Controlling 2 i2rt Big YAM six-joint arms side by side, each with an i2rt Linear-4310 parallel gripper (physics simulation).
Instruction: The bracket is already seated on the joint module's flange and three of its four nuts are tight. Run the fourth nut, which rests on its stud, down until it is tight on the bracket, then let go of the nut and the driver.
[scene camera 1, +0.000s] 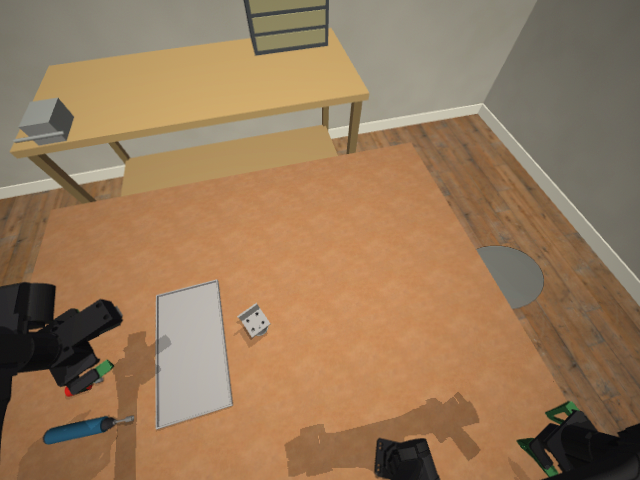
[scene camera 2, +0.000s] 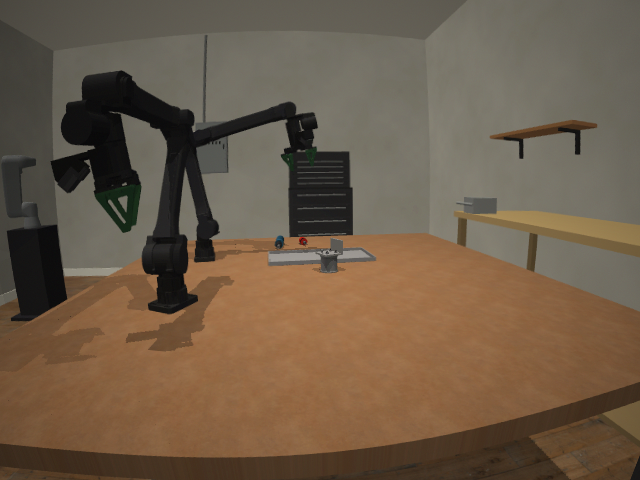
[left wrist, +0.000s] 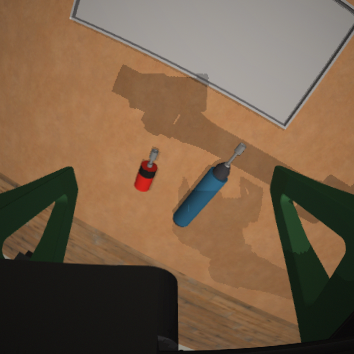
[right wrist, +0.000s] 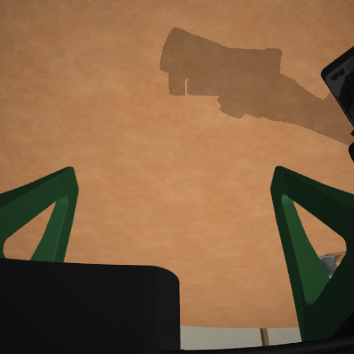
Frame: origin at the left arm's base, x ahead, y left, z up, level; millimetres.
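Where they show: left gripper, fingertip midpoint: (scene camera 1: 99, 348) (scene camera 2: 302, 168) (left wrist: 173, 176); right gripper, fingertip midpoint: (scene camera 1: 533, 429) (scene camera 2: 130, 228) (right wrist: 174, 177); left arm's base, link origin: (scene camera 2: 205, 259); right arm's base, link origin: (scene camera 1: 397, 460) (scene camera 2: 173, 305).
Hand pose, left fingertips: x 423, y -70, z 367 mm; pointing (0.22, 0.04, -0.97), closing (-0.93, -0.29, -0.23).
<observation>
Things, the pixels of their top centre, and the offset from my left fingertips. Level surfaces: height alone.
- grey joint module, top centre: (scene camera 2: 328, 250) dx +21, dy -283, dz -293 mm
- blue driver, top centre: (left wrist: 205, 194) (scene camera 1: 84, 428) (scene camera 2: 279, 238) dx -66, dy +252, dz -326 mm
- shorter red driver, top centre: (left wrist: 145, 173) (scene camera 1: 81, 384) (scene camera 2: 303, 238) dx +60, dy +265, dz -333 mm
- shallow grey tray, top centre: (left wrist: 206, 6) (scene camera 1: 190, 345) (scene camera 2: 319, 253) dx +50, dy -57, dz -351 mm
- brown table, surface height: dz -367 mm
The pale bracket (scene camera 1: 254, 321) (scene camera 2: 336, 245) sits on the grey joint module (scene camera 2: 328, 263), its upright plate rising at one side. Dark spots show at its four holes; the nuts are too small to tell apart. A blue driver (scene camera 1: 77, 431) (scene camera 2: 279, 241) (left wrist: 200, 196) with a metal socket tip lies on the table. A shorter red driver (scene camera 2: 302, 240) (left wrist: 145, 176) lies beside it, mostly hidden by the left arm in scene camera 1. My left gripper (scene camera 2: 301, 165) (left wrist: 173, 176) is open and empty, above the drivers. My right gripper (scene camera 1: 533, 427) (right wrist: 174, 177) is open and empty, high above the table, far from the bracket.
A shallow grey tray (scene camera 1: 193, 392) (left wrist: 240, 50) lies between the drivers and the joint module. The brown table (scene camera 1: 336, 232) (scene camera 2: 387, 335) carries both arm bases. A wooden bench (scene camera 1: 196, 87) stands beyond the table's far edge in scene camera 1.
</observation>
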